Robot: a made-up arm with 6 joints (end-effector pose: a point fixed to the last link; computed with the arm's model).
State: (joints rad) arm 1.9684 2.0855 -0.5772 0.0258 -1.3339 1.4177
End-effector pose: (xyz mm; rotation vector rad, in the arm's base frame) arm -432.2 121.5 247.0 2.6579 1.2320 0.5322
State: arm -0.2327 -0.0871 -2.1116 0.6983 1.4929 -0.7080
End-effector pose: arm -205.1 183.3 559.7 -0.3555 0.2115 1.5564
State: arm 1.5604 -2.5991 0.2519 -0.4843 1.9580 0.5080
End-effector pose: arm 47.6 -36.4 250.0 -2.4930 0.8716 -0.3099
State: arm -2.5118 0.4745 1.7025 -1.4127 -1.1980 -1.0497
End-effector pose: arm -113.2 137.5 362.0 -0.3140 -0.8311 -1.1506
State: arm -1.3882 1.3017 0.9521 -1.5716 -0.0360 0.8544
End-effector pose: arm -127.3 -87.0 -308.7 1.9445 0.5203 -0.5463
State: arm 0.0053 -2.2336 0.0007 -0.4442 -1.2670 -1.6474
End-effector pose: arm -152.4 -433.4 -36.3 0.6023 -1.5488 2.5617
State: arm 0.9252 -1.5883 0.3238 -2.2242 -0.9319 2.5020
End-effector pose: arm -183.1 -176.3 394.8 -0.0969 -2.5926 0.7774
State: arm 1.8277 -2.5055 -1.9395 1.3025 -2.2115 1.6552
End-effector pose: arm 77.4 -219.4 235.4 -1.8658 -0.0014 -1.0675
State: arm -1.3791 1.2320 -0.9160 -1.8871 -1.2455 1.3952
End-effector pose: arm -622.9 -207.2 -208.4 1.4246 0.9754 -1.0404
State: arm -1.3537 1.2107 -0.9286 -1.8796 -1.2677 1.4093
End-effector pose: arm -618.2 -225.3 -198.4 1.3740 0.9712 -1.0195
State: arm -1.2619 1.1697 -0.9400 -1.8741 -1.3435 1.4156
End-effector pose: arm -602.9 -267.5 -174.4 1.2874 0.9062 -0.9704
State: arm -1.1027 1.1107 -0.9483 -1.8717 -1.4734 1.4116
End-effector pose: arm -575.2 -326.2 -126.6 1.1634 0.7946 -0.8882
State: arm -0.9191 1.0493 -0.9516 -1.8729 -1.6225 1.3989
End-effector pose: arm -541.7 -376.6 -60.5 1.0304 0.6851 -0.7894
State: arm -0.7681 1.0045 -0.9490 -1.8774 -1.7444 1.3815
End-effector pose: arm -513.5 -403.5 -1.1 0.9312 0.6088 -0.7055
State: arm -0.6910 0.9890 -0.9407 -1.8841 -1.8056 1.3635
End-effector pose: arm -499.8 -411.6 26.5 0.8977 0.5660 -0.6621
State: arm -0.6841 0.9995 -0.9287 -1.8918 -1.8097 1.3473
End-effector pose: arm -500.0 -410.7 21.4 0.9240 0.5437 -0.6584
